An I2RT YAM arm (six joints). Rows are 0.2 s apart.
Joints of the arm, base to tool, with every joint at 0 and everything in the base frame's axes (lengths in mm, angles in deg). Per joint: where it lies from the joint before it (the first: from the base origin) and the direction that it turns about. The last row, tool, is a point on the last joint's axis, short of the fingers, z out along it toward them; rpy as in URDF.
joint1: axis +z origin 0 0 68
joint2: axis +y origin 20 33.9 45.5
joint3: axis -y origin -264 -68.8 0
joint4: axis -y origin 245 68.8 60
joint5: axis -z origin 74 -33.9 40.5
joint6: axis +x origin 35.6 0 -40.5
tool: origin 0 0 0 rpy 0 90 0
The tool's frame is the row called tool.
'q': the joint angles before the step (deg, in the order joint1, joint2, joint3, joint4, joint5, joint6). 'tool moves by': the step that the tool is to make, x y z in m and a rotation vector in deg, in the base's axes. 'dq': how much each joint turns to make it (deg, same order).
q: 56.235, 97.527, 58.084, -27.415, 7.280, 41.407
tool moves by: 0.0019, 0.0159, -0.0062, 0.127, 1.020, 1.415
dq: 1.126, 3.641, 2.865, 0.312, -0.963, 0.094
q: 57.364, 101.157, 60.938, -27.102, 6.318, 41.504
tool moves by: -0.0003, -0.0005, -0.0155, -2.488, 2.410, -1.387
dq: -0.019, 2.521, -0.194, -0.847, -0.154, 1.532
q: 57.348, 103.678, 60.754, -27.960, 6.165, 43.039
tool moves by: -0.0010, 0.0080, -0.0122, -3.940, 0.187, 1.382
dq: 1.036, 3.547, 1.956, -1.732, 1.744, -0.918
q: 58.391, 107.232, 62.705, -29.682, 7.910, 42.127
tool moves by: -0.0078, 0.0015, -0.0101, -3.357, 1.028, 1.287
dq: 1.331, 1.658, -0.004, -1.722, 0.829, -0.166
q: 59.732, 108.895, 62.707, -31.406, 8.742, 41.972
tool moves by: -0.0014, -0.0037, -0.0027, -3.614, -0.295, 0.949
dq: 0.083, 0.469, 0.151, -2.444, 1.870, -1.265
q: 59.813, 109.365, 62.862, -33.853, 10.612, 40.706
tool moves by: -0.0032, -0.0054, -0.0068, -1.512, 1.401, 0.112
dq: -0.041, 0.292, -1.268, -0.436, -0.468, -0.085
